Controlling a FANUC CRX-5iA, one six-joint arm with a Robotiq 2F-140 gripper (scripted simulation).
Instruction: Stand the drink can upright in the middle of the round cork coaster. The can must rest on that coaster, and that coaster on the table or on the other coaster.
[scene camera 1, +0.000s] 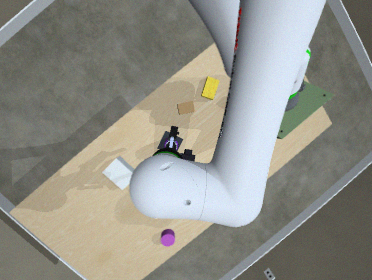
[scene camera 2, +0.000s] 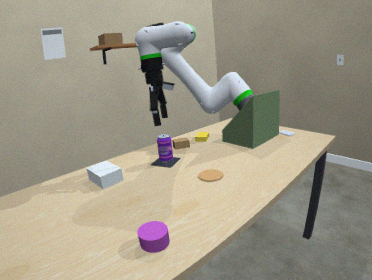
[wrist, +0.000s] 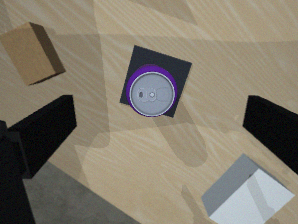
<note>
In view: my gripper (scene camera 2: 161, 121), a white box (scene camera 2: 105, 174) and a dark square coaster (wrist: 179, 69).
My gripper shows as well in the wrist view (wrist: 160, 111).
</note>
